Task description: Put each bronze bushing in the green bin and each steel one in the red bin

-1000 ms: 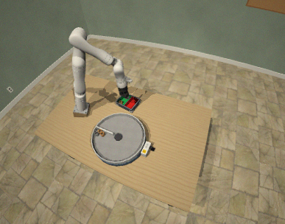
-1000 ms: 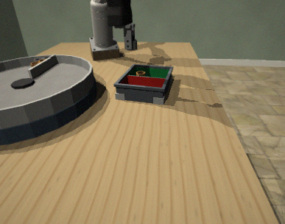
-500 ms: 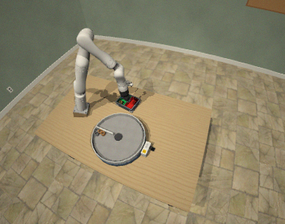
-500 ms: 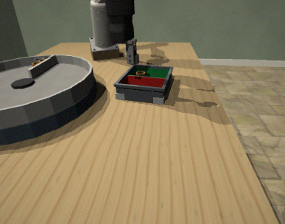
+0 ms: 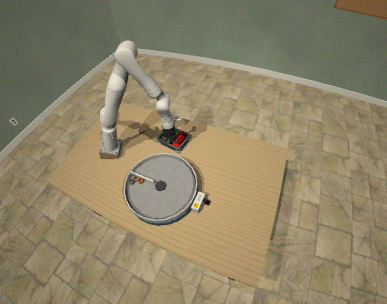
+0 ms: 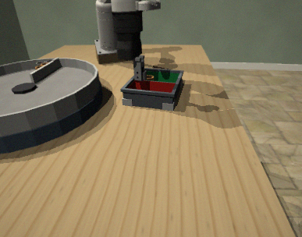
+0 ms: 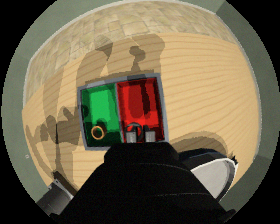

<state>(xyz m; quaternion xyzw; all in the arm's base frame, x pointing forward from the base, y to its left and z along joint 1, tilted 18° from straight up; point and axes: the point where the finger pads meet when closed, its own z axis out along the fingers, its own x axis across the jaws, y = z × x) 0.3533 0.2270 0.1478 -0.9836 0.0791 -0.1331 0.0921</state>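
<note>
Right now my hand is 4 cm past the bin, 4 cm to the right of it and 5 cm above it. From my hand the other things lie so: grey turntable (11 cm ahead, 31 cm to the right, 3 cm below).
</note>
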